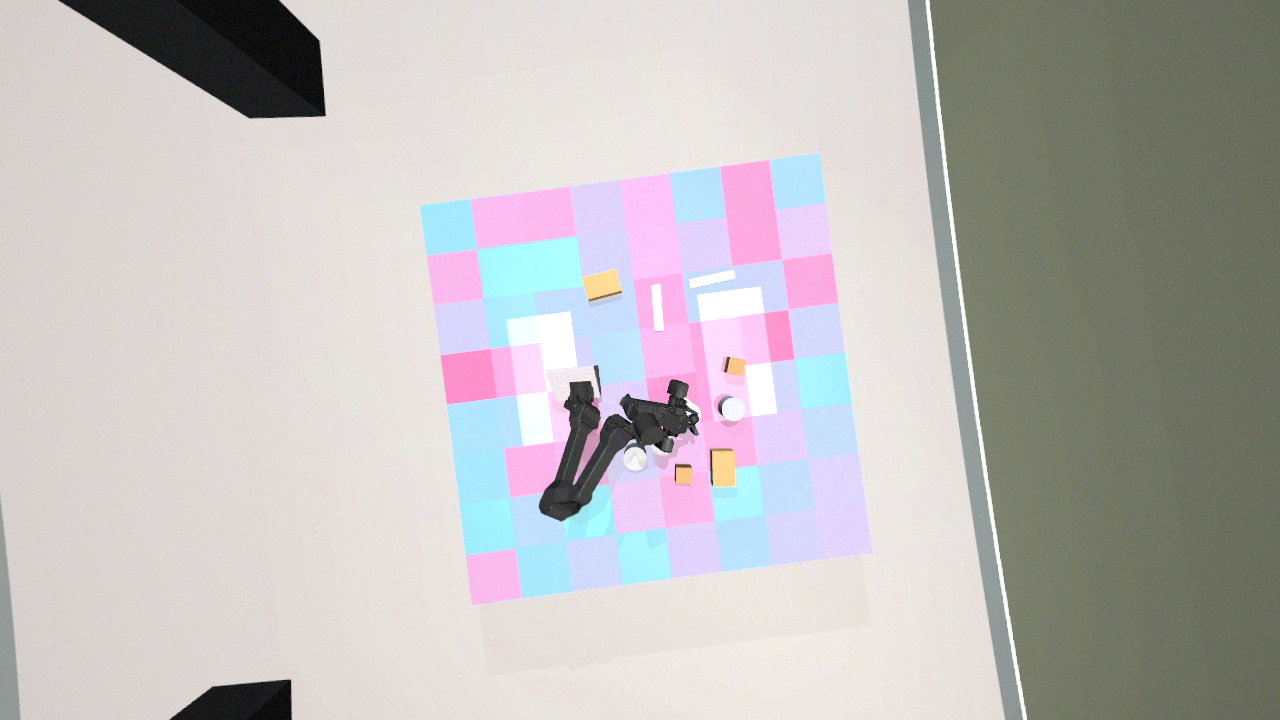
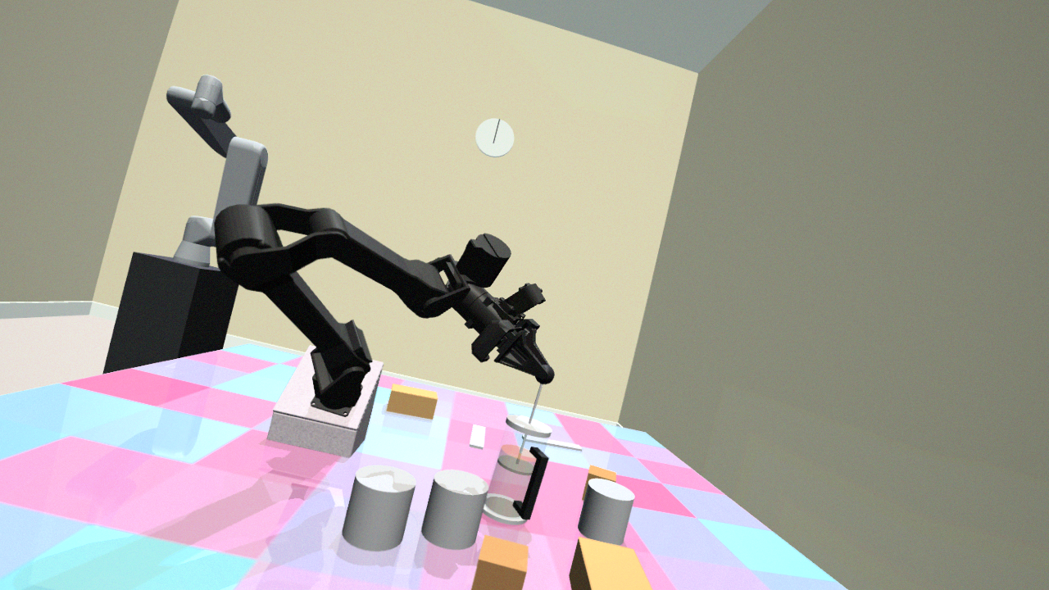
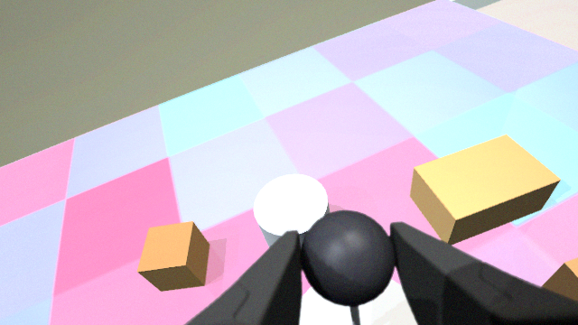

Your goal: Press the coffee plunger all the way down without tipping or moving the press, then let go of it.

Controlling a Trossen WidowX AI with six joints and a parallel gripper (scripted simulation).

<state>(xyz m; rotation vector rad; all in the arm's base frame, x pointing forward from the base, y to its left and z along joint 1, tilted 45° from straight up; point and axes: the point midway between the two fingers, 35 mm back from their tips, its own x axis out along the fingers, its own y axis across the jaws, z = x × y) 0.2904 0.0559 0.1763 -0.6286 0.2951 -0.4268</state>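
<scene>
My gripper tip is 11 cm above the coffee press, 1 cm to the left of it and 1 cm past it.
</scene>
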